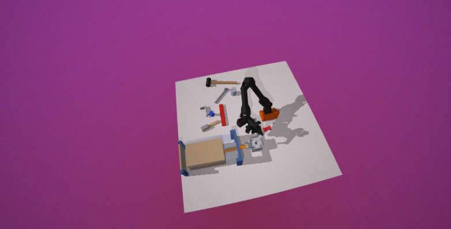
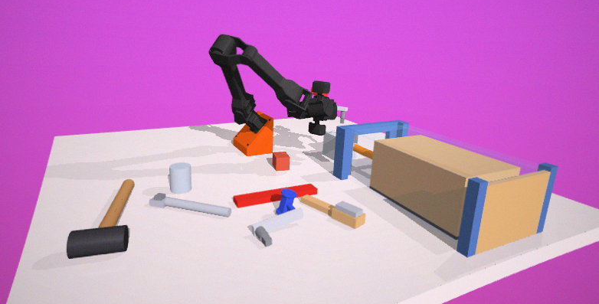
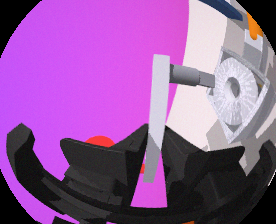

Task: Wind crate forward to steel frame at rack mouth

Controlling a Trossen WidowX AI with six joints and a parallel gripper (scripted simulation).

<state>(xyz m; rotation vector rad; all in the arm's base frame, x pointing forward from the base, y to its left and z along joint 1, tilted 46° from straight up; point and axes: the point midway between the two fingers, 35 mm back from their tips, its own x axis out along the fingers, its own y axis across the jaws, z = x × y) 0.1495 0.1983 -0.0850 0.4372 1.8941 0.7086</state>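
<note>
Now: the red knob 4 cm behind my gripper tip, 4 cm above it and 3 cm to the right of it. Also, from my gripper tip: red-knobbed crank 1 cm to the right, 1 cm above; rack 45 cm ahead, 10 cm below, 1 cm to the left; grey winch 15 cm below, 3 cm ahead, 1 cm to the left.
</note>
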